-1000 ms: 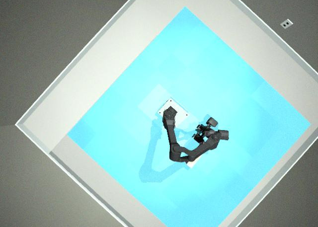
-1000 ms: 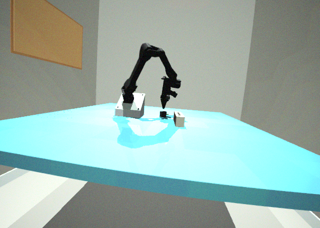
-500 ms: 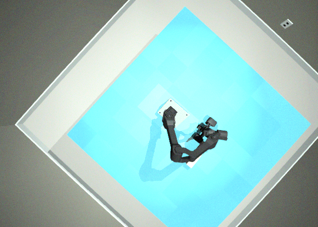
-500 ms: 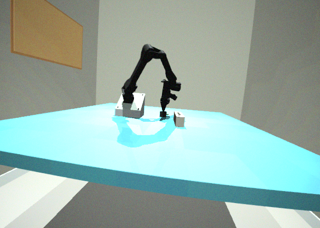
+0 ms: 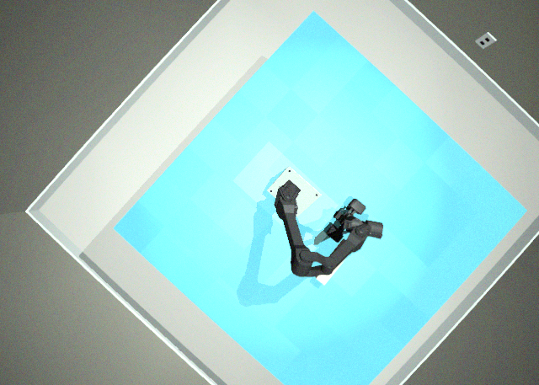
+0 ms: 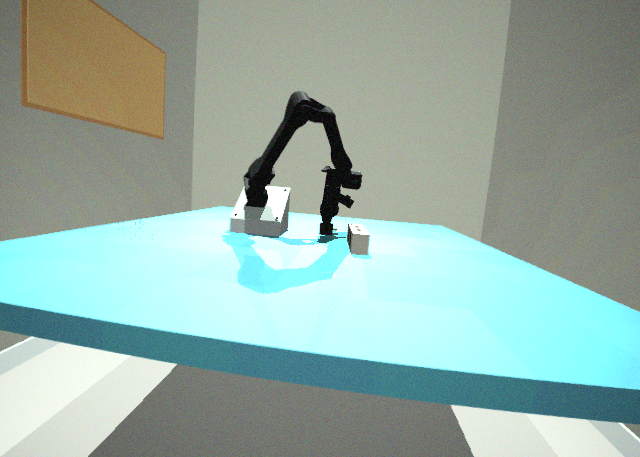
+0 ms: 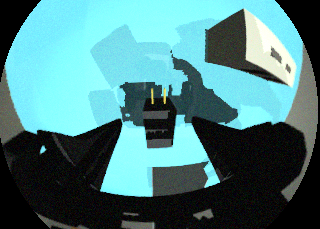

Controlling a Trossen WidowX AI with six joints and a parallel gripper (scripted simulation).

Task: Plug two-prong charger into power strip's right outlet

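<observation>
The dark charger is 20 mm ahead of my gripper tip.
</observation>
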